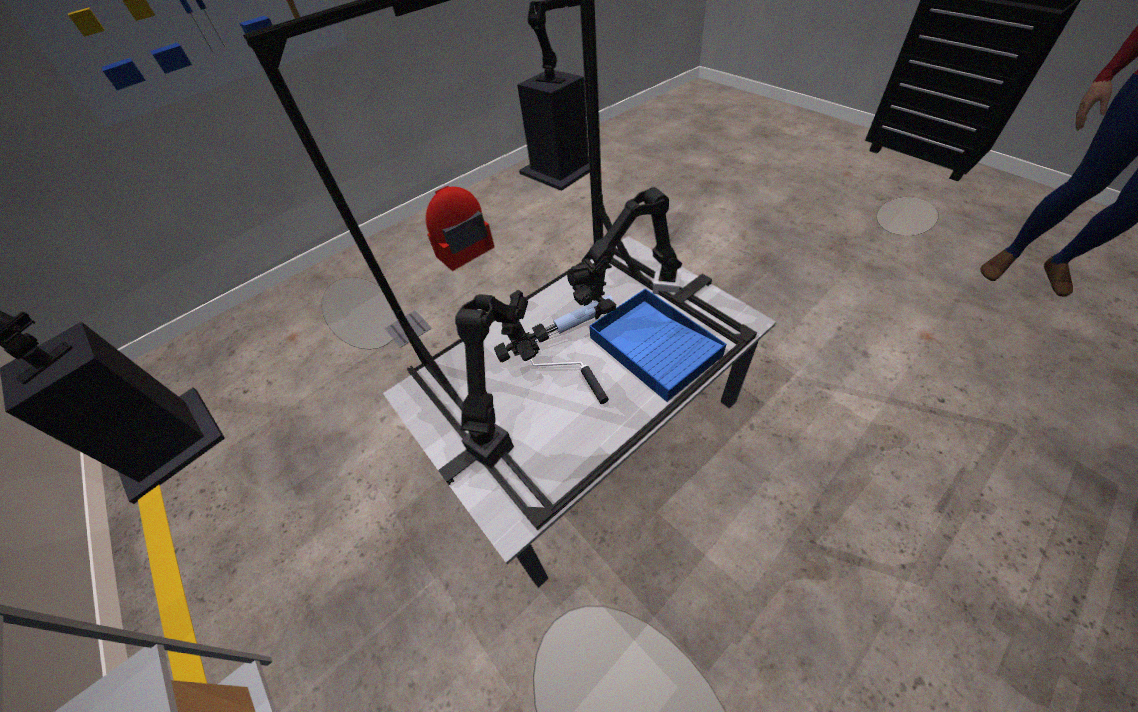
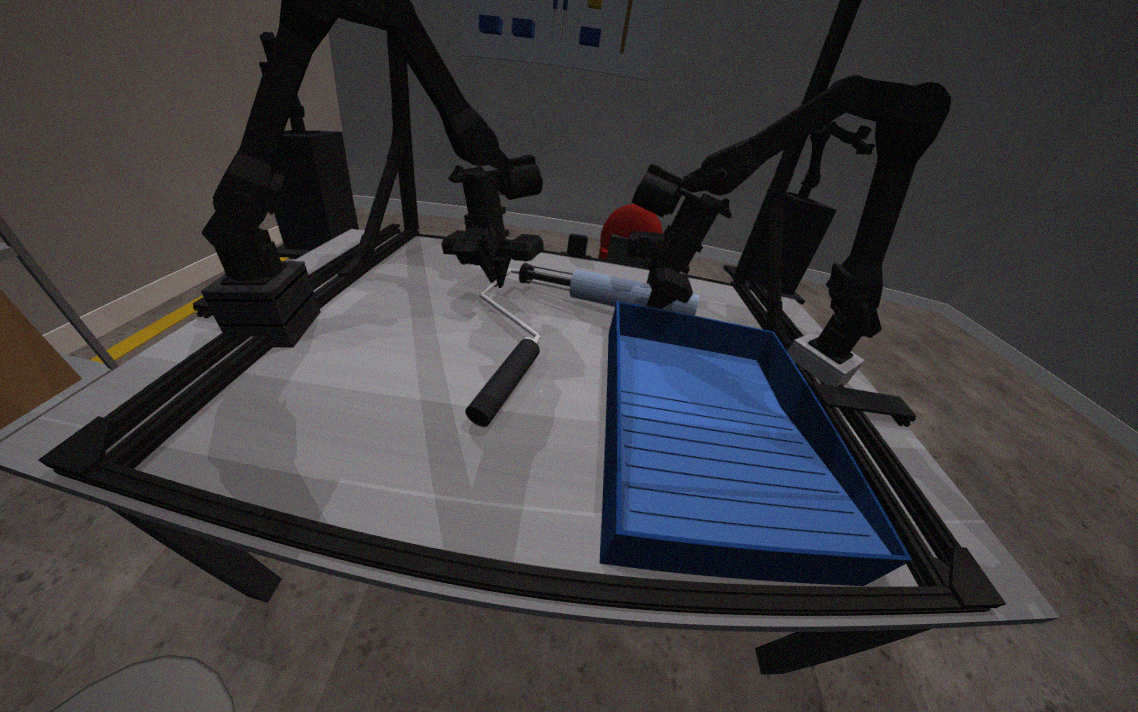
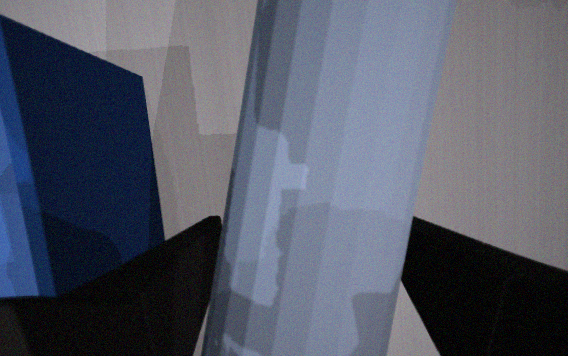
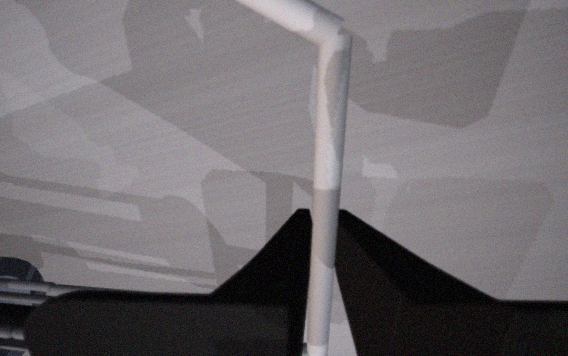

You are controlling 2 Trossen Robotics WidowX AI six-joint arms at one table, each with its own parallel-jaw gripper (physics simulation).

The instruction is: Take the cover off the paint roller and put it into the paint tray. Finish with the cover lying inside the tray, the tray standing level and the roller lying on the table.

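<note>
The pale blue cover lies sideways behind the tray's near-left corner region, with bare cage rods showing between its left end and the roller's black end cap. The rods run into the cover. My left gripper is shut on the cover near its right end. My right gripper is shut on the roller's white wire frame. The roller's black handle rests on the table. The blue tray stands level, without the cover.
Dark rails frame the white table. The tray's raised back wall is close to the cover and my left gripper. A red welding helmet shows beyond the table's back edge.
</note>
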